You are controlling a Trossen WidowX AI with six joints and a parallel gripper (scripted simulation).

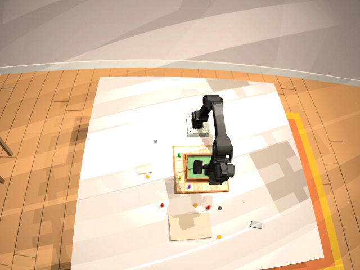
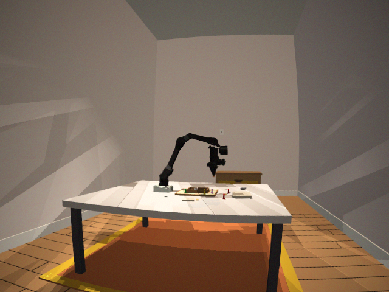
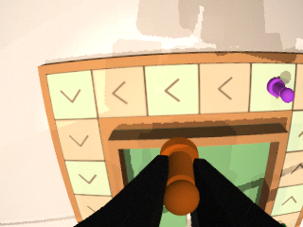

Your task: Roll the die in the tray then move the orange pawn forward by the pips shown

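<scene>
The white die is 130 mm behind my gripper tip, 110 mm below it and 20 mm to the right of it. The rest, counted from my gripper tip: green tray 130 mm below, 120 mm behind, 20 mm to the right; orange pawn 10 mm above; purple pawn 110 mm below, 90 mm to the right, 10 mm behind.
</scene>
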